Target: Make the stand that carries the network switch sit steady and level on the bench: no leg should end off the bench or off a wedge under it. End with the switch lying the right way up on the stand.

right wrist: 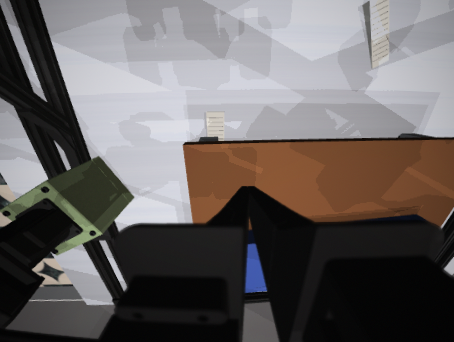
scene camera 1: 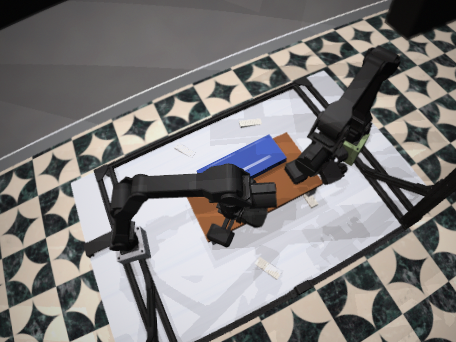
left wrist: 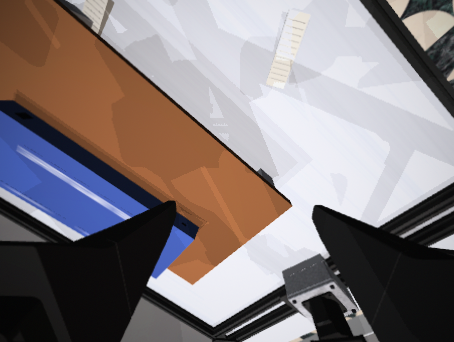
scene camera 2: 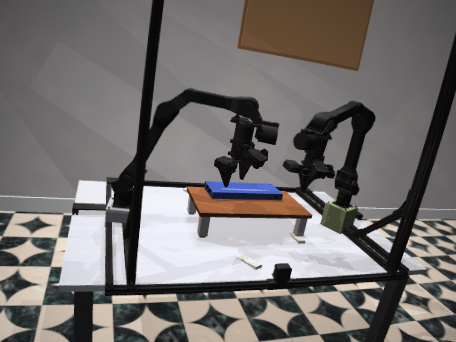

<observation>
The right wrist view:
right gripper: 247, 192
brown stand: 325, 180
blue network switch: 255, 282, on the brown stand
</observation>
